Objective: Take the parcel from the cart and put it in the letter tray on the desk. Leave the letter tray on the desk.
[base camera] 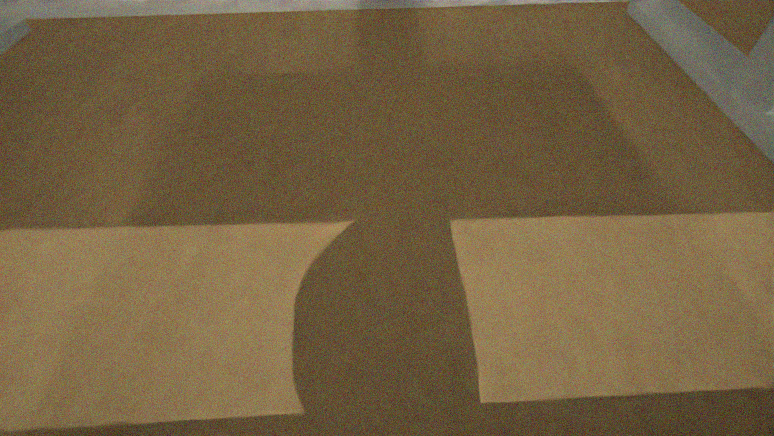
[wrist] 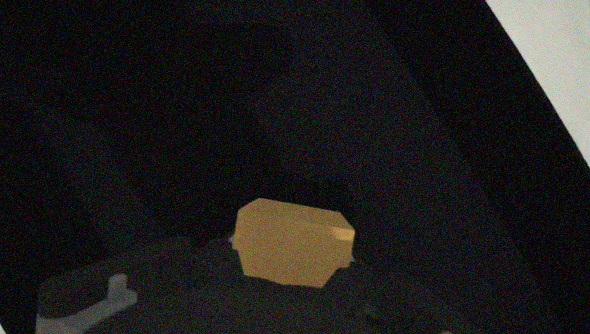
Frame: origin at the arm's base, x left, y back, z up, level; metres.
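Seen in the pictures: gripper, fingertip midpoint: (wrist: 291, 247).
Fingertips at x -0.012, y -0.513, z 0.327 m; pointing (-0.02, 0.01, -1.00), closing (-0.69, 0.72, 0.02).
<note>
A point is followed by its place in that frame.
The parcel (wrist: 292, 250) @(x -0.024, y -0.523, z 0.376 m), an orange-brown box, shows low in the middle of the wrist view. My gripper (wrist: 291, 247) @(x -0.012, y -0.513, z 0.327 m) is shut on it, with dark fingers at its left and right sides; small grey bits of the fingertips show at both edges of the parcel. A very dark surface lies behind the parcel; I cannot tell what it is. The letter tray, the desk and the cart cannot be made out in either view, and the gripper does not show in the base camera view.
A brown floor (base camera: 622, 308) @(x -0.206, y -0.300, z -0.396 m) with shadows and two bright patches of light fills most of the base camera view. Pale grey bars (base camera: 698, 59) stand at the upper right, and a pale strip runs along the top edge. A pale area (wrist: 560, 55) @(x -0.247, y -0.502, z 0.324 m) shows at the wrist view's upper right.
</note>
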